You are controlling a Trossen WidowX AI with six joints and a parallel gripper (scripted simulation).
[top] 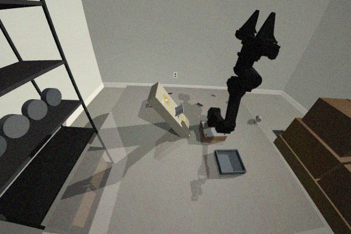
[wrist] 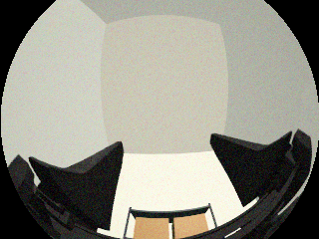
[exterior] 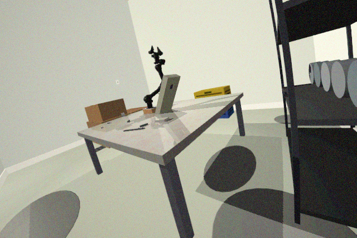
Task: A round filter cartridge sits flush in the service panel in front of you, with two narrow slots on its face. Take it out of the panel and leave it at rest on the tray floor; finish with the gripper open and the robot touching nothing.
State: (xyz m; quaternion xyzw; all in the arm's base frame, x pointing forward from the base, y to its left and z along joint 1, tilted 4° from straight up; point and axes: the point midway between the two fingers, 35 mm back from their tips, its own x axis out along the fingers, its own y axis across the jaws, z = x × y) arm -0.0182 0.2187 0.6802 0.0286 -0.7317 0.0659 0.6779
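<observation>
Now: gripper tip 51 cm above the round filter cartridge, 34 cm short of it and 19 cm to the left of it. From my gripper tip the other things lie so: beige service panel: 58 cm below, 29 cm ahead, 20 cm to the right; then grey tray: 75 cm below, 12 cm behind, 2 cm to the left.
</observation>
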